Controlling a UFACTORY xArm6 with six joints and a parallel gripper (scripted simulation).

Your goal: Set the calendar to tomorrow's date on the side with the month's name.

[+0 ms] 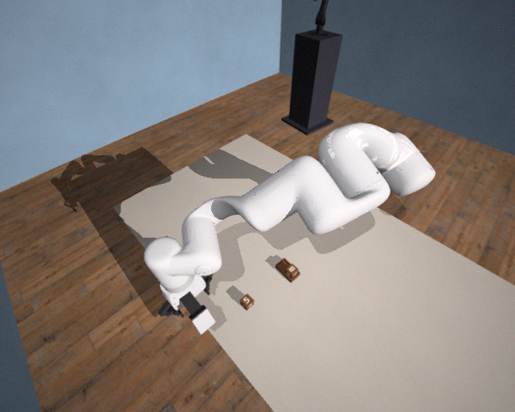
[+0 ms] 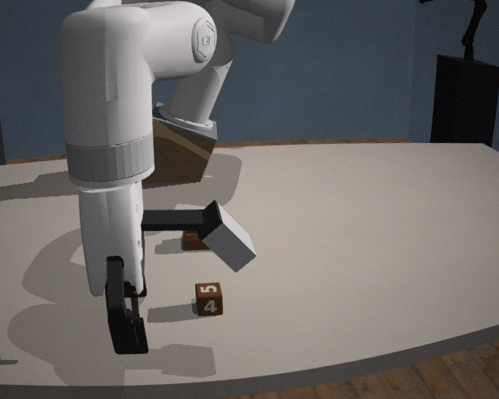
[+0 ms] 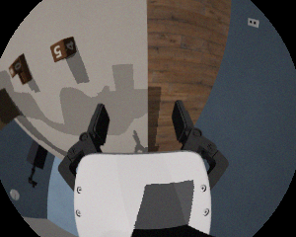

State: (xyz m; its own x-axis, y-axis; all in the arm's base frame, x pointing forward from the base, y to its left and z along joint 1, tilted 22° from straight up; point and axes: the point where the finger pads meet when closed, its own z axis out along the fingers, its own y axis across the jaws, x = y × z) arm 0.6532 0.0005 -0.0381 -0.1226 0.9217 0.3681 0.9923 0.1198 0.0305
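Right now the brown digit cube is 130 mm behind my hand, 70 mm to the left of it and 70 mm below it. The rest, counted from my hand: brown cube (310 mm behind, 90 mm to the left, 60 mm below); then brown calendar tray (310 mm behind, 80 mm below, 70 mm to the left).
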